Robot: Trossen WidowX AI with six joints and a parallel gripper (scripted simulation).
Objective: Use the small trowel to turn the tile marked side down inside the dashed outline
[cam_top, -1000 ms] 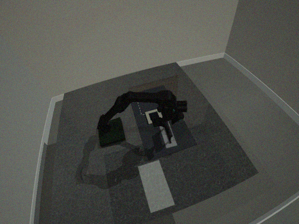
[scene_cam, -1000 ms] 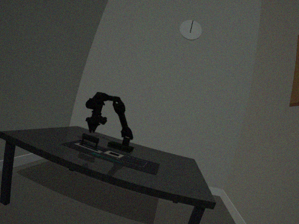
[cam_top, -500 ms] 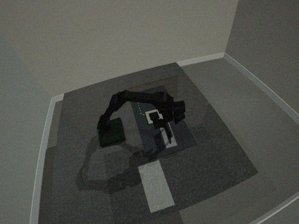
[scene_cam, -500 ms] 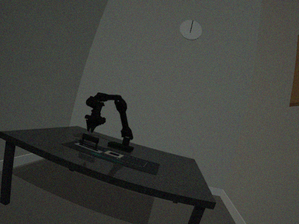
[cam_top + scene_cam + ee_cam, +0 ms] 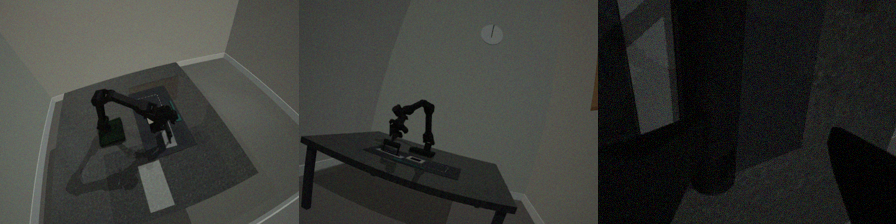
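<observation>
The tile lies 3 cm behind my gripper tip, 19 cm to the left of it and 10 cm below it. From my gripper tip the other things lie so: dark mat (1 cm behind, 19 cm to the left, 12 cm below); thin teal piece (13 cm ahead, 15 cm to the left, 10 cm below).
</observation>
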